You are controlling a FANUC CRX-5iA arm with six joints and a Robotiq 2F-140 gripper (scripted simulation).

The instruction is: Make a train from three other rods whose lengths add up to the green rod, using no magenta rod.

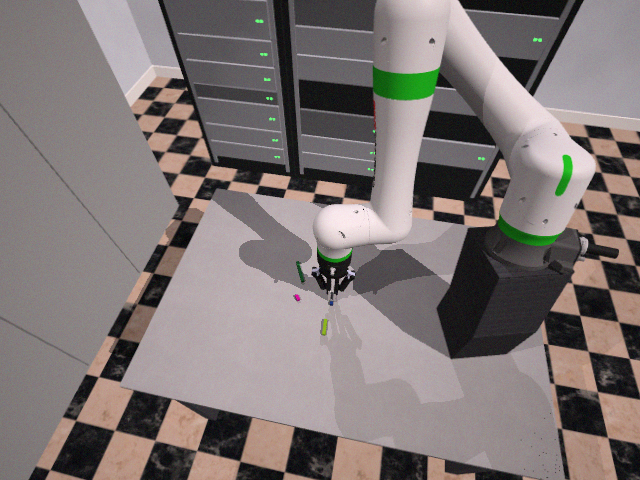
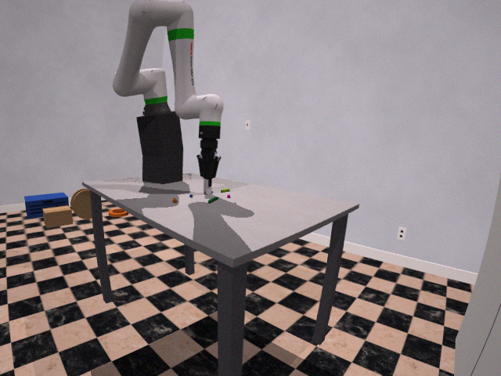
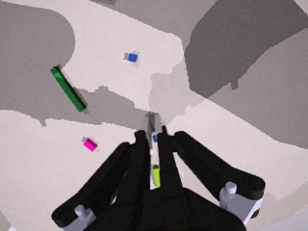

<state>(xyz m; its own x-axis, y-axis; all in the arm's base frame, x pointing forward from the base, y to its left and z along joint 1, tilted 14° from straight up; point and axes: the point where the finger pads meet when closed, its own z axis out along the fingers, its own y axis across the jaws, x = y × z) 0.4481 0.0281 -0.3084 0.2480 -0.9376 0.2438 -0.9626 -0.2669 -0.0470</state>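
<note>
My gripper is now 3 cm above the grey rod. The rest, counted from my hand: magenta rod (10 cm ahead, 4 cm to the left, 3 cm below); lime rod (1 cm behind, 10 cm to the left, 3 cm below); green rod (13 cm ahead, 5 cm to the right, 3 cm below).
</note>
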